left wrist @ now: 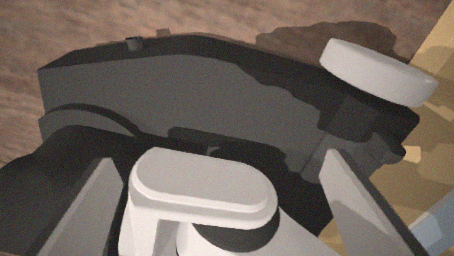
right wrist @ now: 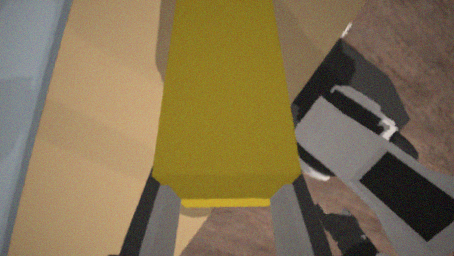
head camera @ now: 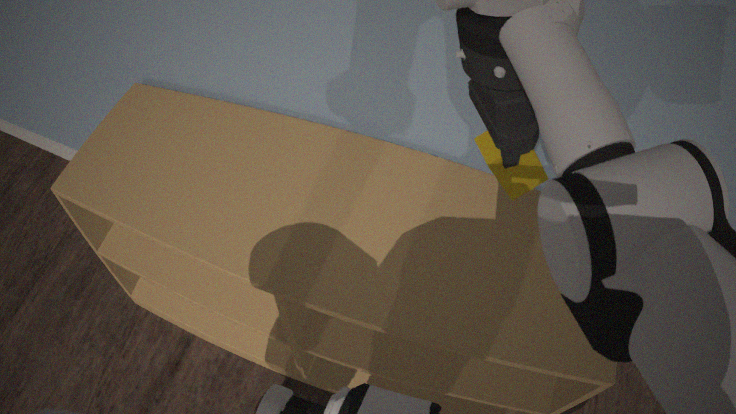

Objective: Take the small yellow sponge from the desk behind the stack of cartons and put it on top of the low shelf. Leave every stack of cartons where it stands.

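Frame: origin at the robot's base, x up, y ahead, z left, level; millimetres.
Seen in the pictures: left gripper, fingertip midpoint: (left wrist: 220,167) (right wrist: 329,207); right gripper, fingertip midpoint: (right wrist: 226,150) (head camera: 503,150).
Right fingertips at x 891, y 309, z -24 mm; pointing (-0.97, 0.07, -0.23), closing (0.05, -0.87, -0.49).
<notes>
A point is followed by its place in that frame.
The yellow sponge (head camera: 535,160) {z -68, x 893, y 309 mm} (right wrist: 225,100) {z -51, x 909, y 326 mm} is held between the fingers of my right gripper (head camera: 510,164) {z -24, x 891, y 309 mm} (right wrist: 226,150) {z -24, x 891, y 309 mm}. In the head view it overlaps the back edge of the low shelf (head camera: 205,154) {z 501, x 611, y 370 mm} (right wrist: 100,100) {z 135, x 611, y 442 mm} near the right of its top, partly against the wall. In the right wrist view, pale wood of the shelf shows behind and to the left of the sponge. The height of the sponge over the shelf is hard to tell. My left gripper (left wrist: 220,167) {z 251, x 415, y -300 mm} is open, with robot parts in view beyond its fingers. The desk and the cartons do not show.
A blue wall (head camera: 231,51) {z 529, x 737, y 553 mm} (right wrist: 25,60) {z 110, x 642, y 544 mm} runs along the back edge of the shelf. Dark wood floor (head camera: 51,308) {z 1166, x 1, y -22 mm} (left wrist: 200,17) {z 250, x 1, y -337 mm} (right wrist: 420,50) {z -414, x 1, y -507 mm} lies at its front and left. In the left wrist view, the robot's dark base (left wrist: 175,90) {z 163, x 170, y -347 mm} and a white wheel-like disc (left wrist: 375,75) lie close to the shelf.
</notes>
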